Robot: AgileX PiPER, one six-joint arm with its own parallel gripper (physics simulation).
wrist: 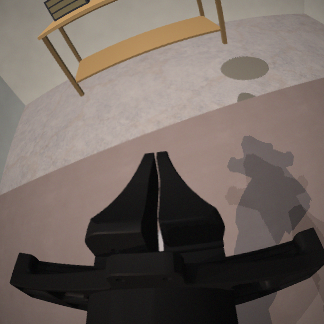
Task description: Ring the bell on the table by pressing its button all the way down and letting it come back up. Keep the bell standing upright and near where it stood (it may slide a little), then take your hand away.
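Observation:
My gripper point(157, 163) is shut, its two black fingertips together with a thin gap between them and no thing held at the tips. It hangs over the brownish-pink table top point(65, 200), with the tips pointing toward the table's far edge. The bell does not show clearly. A thin pale sliver shows in the gap low between the fingers and may be part of the bell; the rest there is hidden behind the fingers and gripper body. I cannot tell from this view whether the bell is upright or whether its button is down.
The arm's dark shadow falls on the table at the right. Beyond the table's slanting far edge is a mottled grey floor point(100, 130). A wooden shelf table point(150, 42) stands at the back, with a dark slatted box point(65, 7) on it. Pale walls stand behind.

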